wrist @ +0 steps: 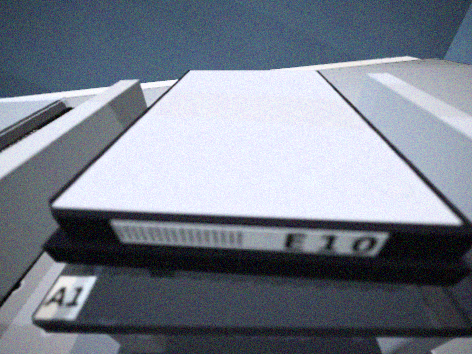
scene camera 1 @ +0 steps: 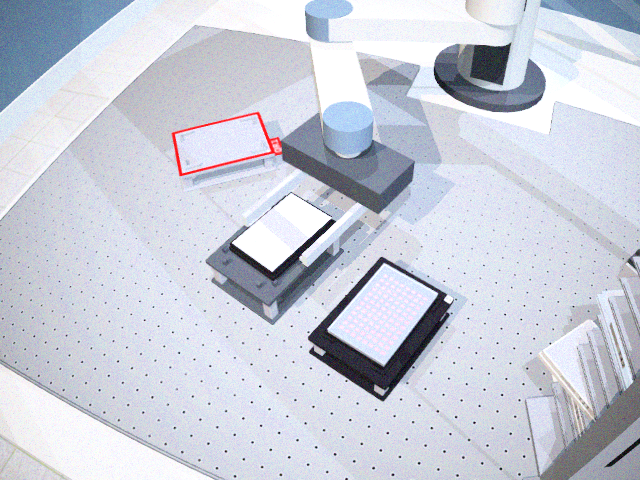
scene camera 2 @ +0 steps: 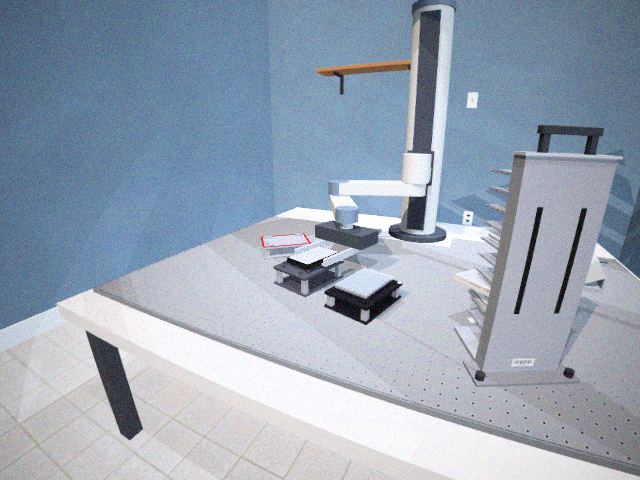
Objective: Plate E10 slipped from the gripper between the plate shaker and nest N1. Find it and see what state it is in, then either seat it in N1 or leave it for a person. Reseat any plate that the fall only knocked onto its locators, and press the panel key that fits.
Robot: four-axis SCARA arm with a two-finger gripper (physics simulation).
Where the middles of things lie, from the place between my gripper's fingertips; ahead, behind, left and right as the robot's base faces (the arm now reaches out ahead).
My gripper is now 2 cm past the plate E10 [scene camera 1: 274, 242] and 1 cm to the right of it. From my hand the other things lie so: red-edged flat plate [scene camera 1: 226, 143]: 20 cm to the right, 19 cm behind, 4 cm below.
